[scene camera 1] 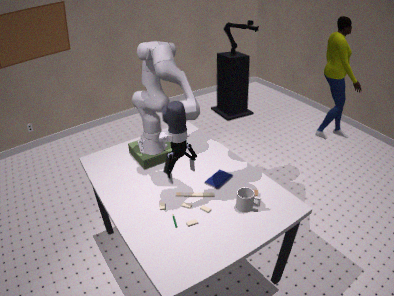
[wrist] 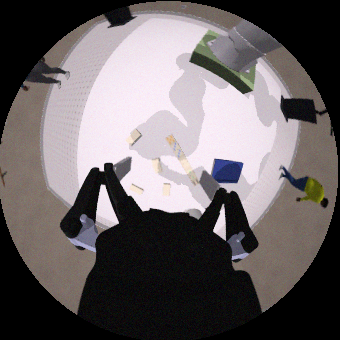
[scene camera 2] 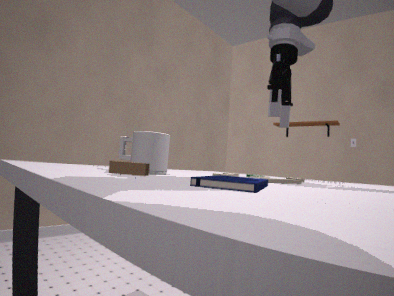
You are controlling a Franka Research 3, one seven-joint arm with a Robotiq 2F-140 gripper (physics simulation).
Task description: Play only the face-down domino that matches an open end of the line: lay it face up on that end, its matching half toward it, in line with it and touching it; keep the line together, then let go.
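The line of face-up dominoes (scene camera 1: 195, 194) (wrist: 182, 160) lies on the table. In the wrist view its upper-left end has orange pips, with blue pips beside them; the pips toward the other end are too blurred to read. Four separate plain-backed dominoes lie on the side of the line away from the blue book: one (scene camera 1: 162, 206) (wrist: 134, 137), a second (scene camera 1: 186, 205) (wrist: 157, 166), a third (scene camera 1: 205, 209) (wrist: 166, 189) and a fourth (scene camera 1: 192, 223) (wrist: 137, 189). My gripper (scene camera 1: 181, 172) (scene camera 2: 279, 117) (wrist: 166, 169) is open and empty, well above the table.
A blue book (scene camera 1: 219, 179) (scene camera 2: 230, 183) (wrist: 227, 171) lies near the line. A grey mug (scene camera 1: 245, 199) (scene camera 2: 151, 152) stands beside a brown block (scene camera 1: 256, 192) (scene camera 2: 129, 167). A green pencil (scene camera 1: 175, 221) lies by the loose dominoes. A person (scene camera 1: 338, 65) (wrist: 314, 189) is beyond the table.
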